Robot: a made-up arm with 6 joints. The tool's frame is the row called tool. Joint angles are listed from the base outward.
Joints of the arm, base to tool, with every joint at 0 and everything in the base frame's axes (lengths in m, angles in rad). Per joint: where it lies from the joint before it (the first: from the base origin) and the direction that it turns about. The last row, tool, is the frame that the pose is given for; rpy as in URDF.
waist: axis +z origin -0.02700 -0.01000 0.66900
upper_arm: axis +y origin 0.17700 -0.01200 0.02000
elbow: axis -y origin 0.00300 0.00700 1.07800
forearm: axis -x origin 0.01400 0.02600 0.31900
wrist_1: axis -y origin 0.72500 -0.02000 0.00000
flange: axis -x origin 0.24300 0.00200 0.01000
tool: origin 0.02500 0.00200 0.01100 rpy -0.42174 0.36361 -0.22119
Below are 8 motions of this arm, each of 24 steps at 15 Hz.
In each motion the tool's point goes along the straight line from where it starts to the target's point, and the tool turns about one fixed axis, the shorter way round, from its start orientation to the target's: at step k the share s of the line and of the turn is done. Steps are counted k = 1, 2, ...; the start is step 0. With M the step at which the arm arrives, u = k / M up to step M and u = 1 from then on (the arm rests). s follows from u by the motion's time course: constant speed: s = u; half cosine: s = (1 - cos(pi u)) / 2; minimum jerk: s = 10 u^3 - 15 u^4 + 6 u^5.
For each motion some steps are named. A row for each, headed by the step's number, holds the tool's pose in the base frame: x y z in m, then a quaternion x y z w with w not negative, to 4 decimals.
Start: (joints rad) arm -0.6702 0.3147 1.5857 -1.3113 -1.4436 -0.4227
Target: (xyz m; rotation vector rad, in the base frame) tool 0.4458 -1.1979 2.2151 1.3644 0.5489 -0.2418
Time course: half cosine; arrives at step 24
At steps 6, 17, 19, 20, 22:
6: 0.5378 -0.2826 2.4922 0.1833 0.2386 0.2463 0.9213
17: 0.4669 -0.9881 2.2786 0.5352 0.2554 -0.0271 0.8047
19: 0.4569 -1.0871 2.2486 0.5770 0.2533 -0.0664 0.7736
20: 0.4530 -1.1261 2.2368 0.5927 0.2522 -0.0818 0.7605
22: 0.4476 -1.1796 2.2206 0.6138 0.2504 -0.1029 0.7416

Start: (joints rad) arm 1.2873 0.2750 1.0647 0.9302 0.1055 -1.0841
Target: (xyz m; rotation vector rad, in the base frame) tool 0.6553 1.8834 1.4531 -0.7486 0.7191 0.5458
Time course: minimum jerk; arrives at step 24
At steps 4, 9, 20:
4: 0.2069 0.9187 2.6530 0.0358 -0.2188 0.5283 0.8196
9: 0.3184 1.1585 2.3548 -0.0680 -0.0793 0.4840 0.8688
20: 0.6388 1.8479 1.4973 -0.3412 0.3203 0.2712 0.8411

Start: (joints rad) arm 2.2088 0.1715 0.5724 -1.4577 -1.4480 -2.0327
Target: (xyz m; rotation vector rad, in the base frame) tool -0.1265 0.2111 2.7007 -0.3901 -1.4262 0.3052
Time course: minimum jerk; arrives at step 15
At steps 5, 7, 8, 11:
5: -0.6872 0.5256 2.3797 0.2036 -0.9157 -0.0613 0.3410
7: -0.5255 0.4349 2.4722 0.0956 -0.8744 -0.0025 0.4756
8: -0.4371 0.3853 2.5229 0.0349 -0.8388 0.0298 0.5425
11: -0.2130 0.2596 2.6512 -0.1192 -0.7102 0.1094 0.6852

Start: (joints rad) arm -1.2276 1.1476 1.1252 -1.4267 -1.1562 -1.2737
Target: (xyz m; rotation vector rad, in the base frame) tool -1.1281 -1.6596 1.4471 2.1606 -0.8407 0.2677
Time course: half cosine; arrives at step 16
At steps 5, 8, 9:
5: 0.4448 -1.7951 1.3845 0.9279 -0.0043 0.1086 0.3568
8: -0.1170 -1.7467 1.4069 0.9125 -0.1231 0.1089 0.3747
9: -0.3142 -1.7297 1.4147 0.9039 -0.1645 0.1086 0.3797

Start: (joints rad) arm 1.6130 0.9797 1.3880 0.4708 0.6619 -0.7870
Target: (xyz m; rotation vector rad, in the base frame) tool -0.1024 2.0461 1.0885 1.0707 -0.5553 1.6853
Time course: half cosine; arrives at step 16
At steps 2, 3, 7, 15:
2: -0.1782 1.7378 2.0711 0.1732 -0.2508 0.7464 0.5916
3: -0.1746 1.7526 2.0239 0.1868 -0.2503 0.7456 0.5887
7: -0.1495 1.8546 1.6989 0.2790 -0.2455 0.7359 0.5660
15: -0.1032 2.0430 1.0983 0.4420 -0.2309 0.7005 0.5105

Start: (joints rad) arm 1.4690 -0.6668 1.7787 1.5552 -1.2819 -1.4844
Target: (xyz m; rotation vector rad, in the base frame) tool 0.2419 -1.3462 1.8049 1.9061 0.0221 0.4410
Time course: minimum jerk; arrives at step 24
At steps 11, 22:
11: 0.1414 -1.3598 1.8049 0.8079 -0.0207 0.1661 0.5650
22: 0.2410 -1.3463 1.8049 0.8081 0.0091 0.1868 0.5585

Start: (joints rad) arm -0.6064 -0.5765 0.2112 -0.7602 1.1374 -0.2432
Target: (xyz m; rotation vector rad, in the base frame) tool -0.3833 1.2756 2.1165 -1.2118 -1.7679 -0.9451
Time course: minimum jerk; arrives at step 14
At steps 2, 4, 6, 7, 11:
2: -0.2621 -0.0204 2.5196 0.1520 -0.6999 -0.2717 0.6428
4: -0.2772 0.1407 2.4694 0.0715 -0.7188 -0.2928 0.6265
6: -0.3049 0.4369 2.3773 -0.0776 -0.7393 -0.3256 0.5843
7: -0.3213 0.6122 2.3228 -0.1651 -0.7426 -0.3412 0.5522
11: -0.3747 1.1834 2.1452 -0.4361 -0.7074 -0.3702 0.4152

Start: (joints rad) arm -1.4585 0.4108 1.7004 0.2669 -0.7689 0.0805
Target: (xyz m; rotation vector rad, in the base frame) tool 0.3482 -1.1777 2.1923 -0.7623 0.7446 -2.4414
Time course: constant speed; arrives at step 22
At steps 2, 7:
2: 0.0455 -0.7717 2.5891 -0.2089 0.1456 -0.8239 0.5063
7: 0.1212 -0.8732 2.4899 -0.2284 0.1789 -0.8485 0.4426

